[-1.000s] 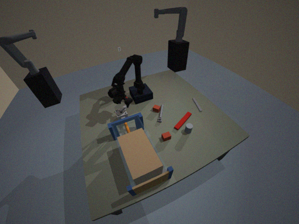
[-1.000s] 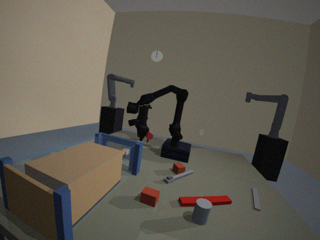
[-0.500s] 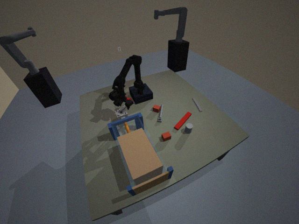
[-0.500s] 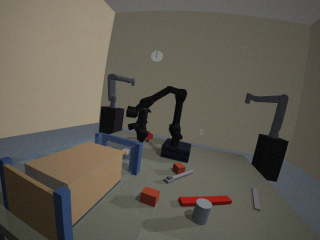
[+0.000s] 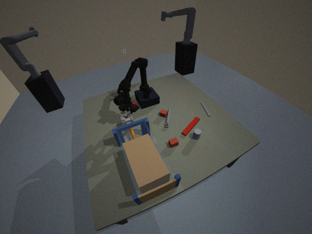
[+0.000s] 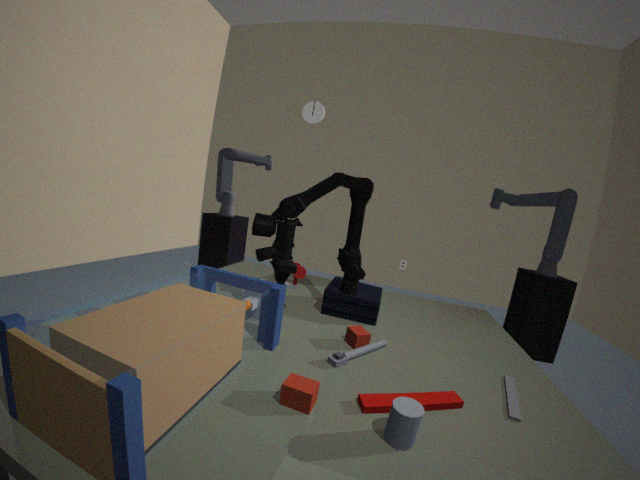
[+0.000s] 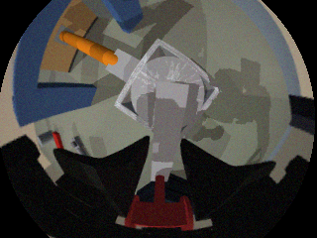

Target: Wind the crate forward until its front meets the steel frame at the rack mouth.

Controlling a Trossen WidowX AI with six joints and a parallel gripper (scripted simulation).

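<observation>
My gripper tip is now 10 mm past the winch handle, 10 mm to the right of it and 20 mm below it. Round my gripper tip: hand winch (10 mm ahead, 50 mm to the right, 60 mm below); then red knob (30 mm behind, 50 mm to the left, 40 mm above); then red bar (290 mm ahead, 430 mm to the left, 90 mm below).
</observation>
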